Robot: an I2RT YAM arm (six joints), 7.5 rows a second.
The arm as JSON. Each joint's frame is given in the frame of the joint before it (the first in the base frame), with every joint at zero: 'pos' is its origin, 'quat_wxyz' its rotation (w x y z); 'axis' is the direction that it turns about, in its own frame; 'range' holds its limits. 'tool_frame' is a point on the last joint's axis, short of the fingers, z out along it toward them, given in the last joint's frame.
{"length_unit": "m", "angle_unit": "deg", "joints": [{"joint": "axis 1", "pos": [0.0, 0.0, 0.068], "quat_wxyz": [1.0, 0.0, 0.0, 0.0], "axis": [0.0, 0.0, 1.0], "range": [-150.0, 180.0]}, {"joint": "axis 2", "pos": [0.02, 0.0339, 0.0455], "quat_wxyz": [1.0, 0.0, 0.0, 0.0], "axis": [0.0, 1.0, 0.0], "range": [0.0, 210.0]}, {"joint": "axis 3", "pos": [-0.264, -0.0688, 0.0], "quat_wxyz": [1.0, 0.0, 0.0, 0.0], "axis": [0.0, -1.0, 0.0], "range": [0.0, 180.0]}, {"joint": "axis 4", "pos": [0.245, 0.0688, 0.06], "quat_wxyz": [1.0, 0.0, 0.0, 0.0], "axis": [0.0, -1.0, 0.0], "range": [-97.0, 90.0]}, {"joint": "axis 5", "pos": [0.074, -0.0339, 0.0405], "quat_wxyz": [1.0, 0.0, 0.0, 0.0], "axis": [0.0, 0.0, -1.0], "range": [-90.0, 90.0]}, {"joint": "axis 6", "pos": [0.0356, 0.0, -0.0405], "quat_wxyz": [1.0, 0.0, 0.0, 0.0], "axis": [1.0, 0.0, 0.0], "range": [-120.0, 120.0]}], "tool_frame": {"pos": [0.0, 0.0, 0.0], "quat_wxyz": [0.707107, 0.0, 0.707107, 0.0]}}
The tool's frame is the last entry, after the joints.
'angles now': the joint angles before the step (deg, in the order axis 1, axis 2, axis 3, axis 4, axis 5, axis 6). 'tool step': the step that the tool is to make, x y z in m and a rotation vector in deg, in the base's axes. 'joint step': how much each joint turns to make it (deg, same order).
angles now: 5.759, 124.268, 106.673, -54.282, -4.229, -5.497
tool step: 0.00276, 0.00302, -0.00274, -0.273, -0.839, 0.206
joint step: 0.372, 0.460, 0.001, 1.268, 0.393, 0.044
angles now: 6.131, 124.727, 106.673, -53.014, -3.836, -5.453
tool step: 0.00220, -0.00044, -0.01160, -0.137, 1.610, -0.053
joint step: -0.087, 1.508, 0.002, -0.110, -0.043, -0.022
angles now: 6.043, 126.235, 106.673, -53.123, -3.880, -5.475
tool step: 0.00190, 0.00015, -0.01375, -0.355, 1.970, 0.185
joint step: 0.000, 1.770, -0.002, -0.239, 0.088, -0.218
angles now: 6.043, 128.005, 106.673, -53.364, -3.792, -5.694
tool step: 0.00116, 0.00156, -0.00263, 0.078, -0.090, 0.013
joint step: 0.175, 0.372, -0.001, 0.482, -0.023, 0.175
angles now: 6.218, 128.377, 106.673, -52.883, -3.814, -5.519
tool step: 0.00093, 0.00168, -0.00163, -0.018, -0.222, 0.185
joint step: 0.197, 0.239, -0.002, 0.460, 0.044, 0.000
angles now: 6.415, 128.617, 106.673, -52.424, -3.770, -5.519
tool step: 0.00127, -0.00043, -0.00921, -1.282, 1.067, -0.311
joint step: 0.022, 1.181, 0.001, -0.023, 1.201, 0.022
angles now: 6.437, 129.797, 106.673, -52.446, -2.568, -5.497
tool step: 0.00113, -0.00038, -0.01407, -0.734, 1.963, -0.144
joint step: -0.022, 1.793, 0.000, -0.239, 0.524, 0.000
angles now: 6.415, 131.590, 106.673, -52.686, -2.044, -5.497
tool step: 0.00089, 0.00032, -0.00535, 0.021, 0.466, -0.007
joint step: 0.022, 0.698, -0.001, 0.240, -0.065, 0.044
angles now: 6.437, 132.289, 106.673, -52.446, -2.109, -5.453
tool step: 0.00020, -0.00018, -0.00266, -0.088, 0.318, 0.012
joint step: -0.021, 0.327, -0.024, 0.024, 0.044, -0.043
